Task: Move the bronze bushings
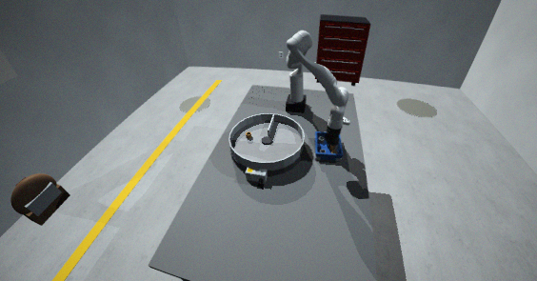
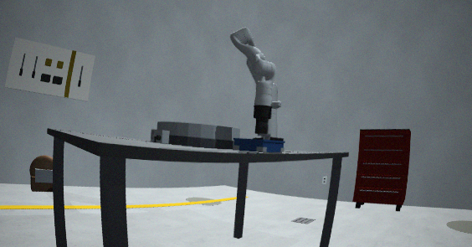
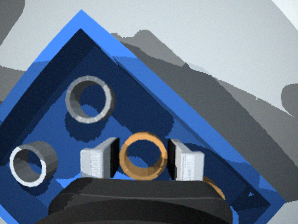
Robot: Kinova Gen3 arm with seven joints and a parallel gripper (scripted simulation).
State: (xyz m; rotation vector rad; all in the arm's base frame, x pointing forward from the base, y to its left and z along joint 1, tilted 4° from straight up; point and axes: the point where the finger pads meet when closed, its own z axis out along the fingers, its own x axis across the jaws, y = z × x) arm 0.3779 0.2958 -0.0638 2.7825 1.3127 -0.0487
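Right now my hand is 10 mm short of the blue crate and 30 mm to the left of it. Also, from my hand: turntable: 90 mm ahead, 370 mm to the right, 20 mm above.
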